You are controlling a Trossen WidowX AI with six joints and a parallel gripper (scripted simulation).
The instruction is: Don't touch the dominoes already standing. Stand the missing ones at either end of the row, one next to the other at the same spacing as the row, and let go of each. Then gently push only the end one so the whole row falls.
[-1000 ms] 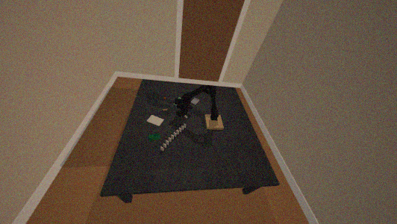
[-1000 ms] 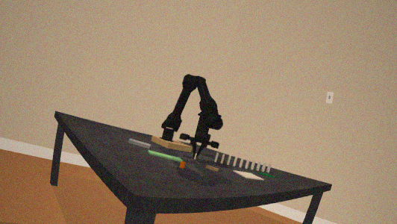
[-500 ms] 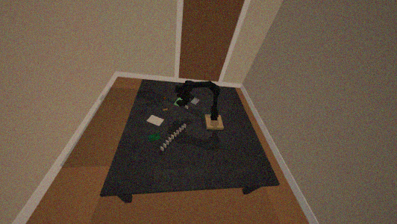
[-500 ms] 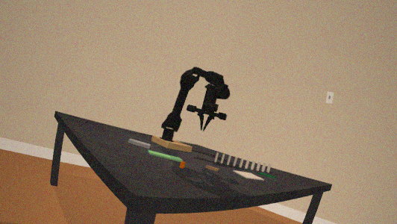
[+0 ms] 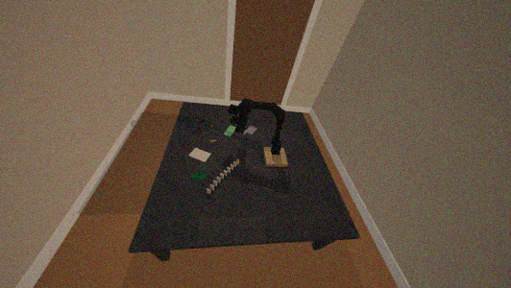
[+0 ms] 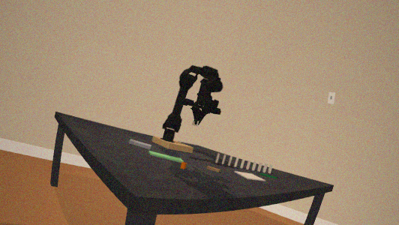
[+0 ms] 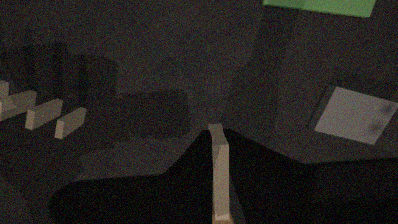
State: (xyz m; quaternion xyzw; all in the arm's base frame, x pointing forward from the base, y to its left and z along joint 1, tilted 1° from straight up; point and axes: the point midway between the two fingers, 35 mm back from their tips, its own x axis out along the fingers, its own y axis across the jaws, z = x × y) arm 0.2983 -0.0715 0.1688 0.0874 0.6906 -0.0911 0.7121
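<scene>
Now: the green bar 18 cm to the right of my gripper tip, 16 cm below it and 7 cm ahead of it. Round my gripper tip: orange block: 24 cm ahead, 21 cm to the right, 15 cm below; then brown piece: 22 cm ahead, 16 cm below, 4 cm to the right; then grey bar: 20 cm to the right, 16 cm below, 12 cm behind.
</scene>
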